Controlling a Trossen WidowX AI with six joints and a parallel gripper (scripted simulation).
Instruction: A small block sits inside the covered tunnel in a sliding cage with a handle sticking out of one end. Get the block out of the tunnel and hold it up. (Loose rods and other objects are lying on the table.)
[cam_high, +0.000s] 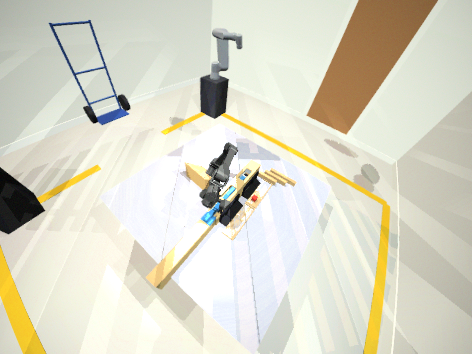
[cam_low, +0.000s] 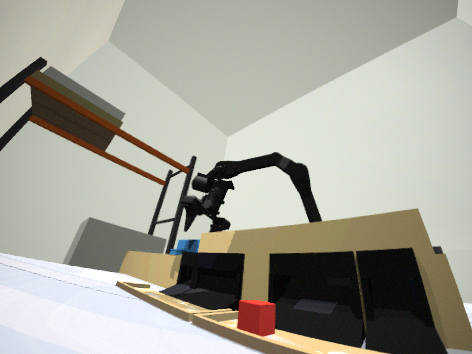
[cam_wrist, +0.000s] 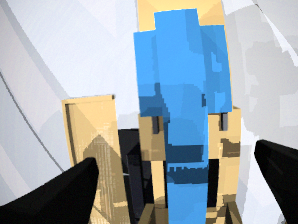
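Right now the tan covered tunnel is 20 mm ahead of my gripper tip, 50 mm to the left of it and 80 mm below it. From my gripper tip the other things lie so: red cube: 130 mm ahead, 320 mm to the left, 140 mm below.
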